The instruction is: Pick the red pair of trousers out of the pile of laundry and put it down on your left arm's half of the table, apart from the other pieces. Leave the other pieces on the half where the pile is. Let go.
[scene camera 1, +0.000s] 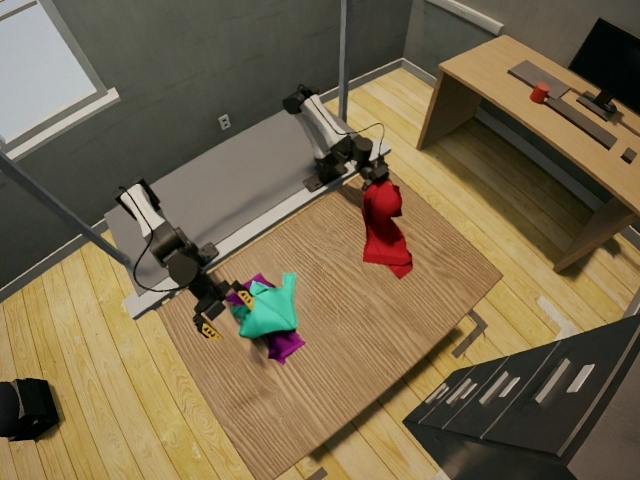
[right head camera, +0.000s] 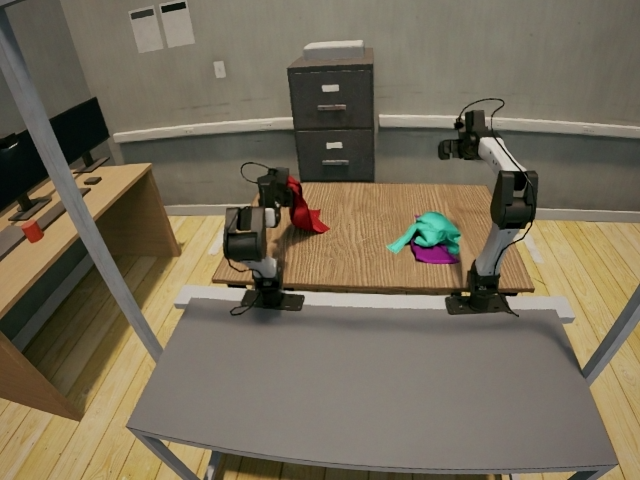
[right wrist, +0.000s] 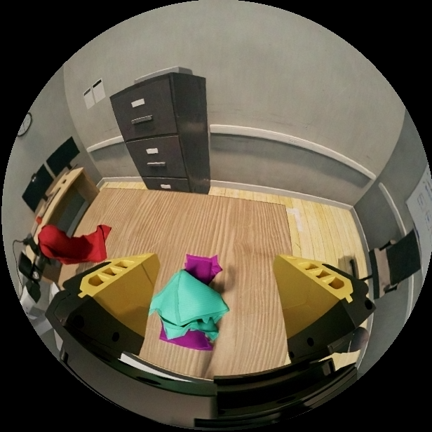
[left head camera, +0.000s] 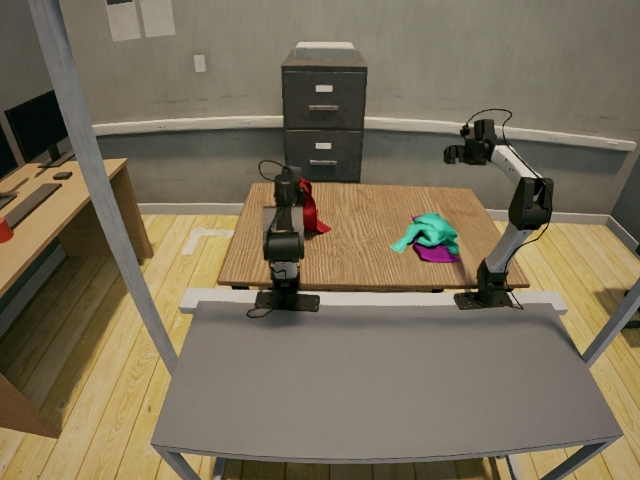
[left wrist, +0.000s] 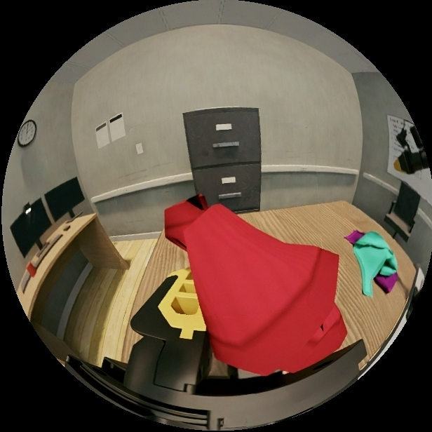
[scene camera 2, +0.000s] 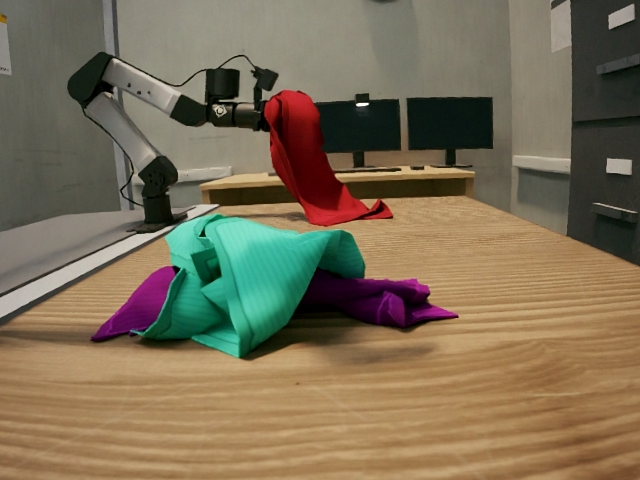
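Observation:
The red trousers (left head camera: 311, 210) (right head camera: 303, 210) (scene camera 1: 385, 227) (scene camera 2: 305, 155) (left wrist: 260, 285) (right wrist: 75, 246) hang from my left gripper, their lower end resting on the wooden table (left head camera: 356, 248) (scene camera 1: 356, 330). My left gripper is shut on them; the cloth hides one finger in the left wrist view. A turquoise piece (left head camera: 434, 229) (right head camera: 435, 230) (scene camera 1: 271, 311) (scene camera 2: 268, 268) (left wrist: 374, 255) (right wrist: 190, 300) lies crumpled over a purple piece (left head camera: 436, 253) (right head camera: 434, 254) (scene camera 1: 284, 345) (scene camera 2: 382, 304) (left wrist: 386, 282) (right wrist: 201, 267), apart from the red trousers. My right gripper (right wrist: 216, 261) (scene camera 1: 227, 316) is open and empty above that pile.
A dark filing cabinet (left head camera: 324, 118) (right head camera: 333, 118) stands behind the table in the head camera views. A desk (left head camera: 116, 180) (scene camera 1: 496, 103) with monitors and a red cup (scene camera 1: 539, 92) stands beyond the table's side nearer my left arm. A grey bench (left head camera: 382, 382) lies behind the arm mounts.

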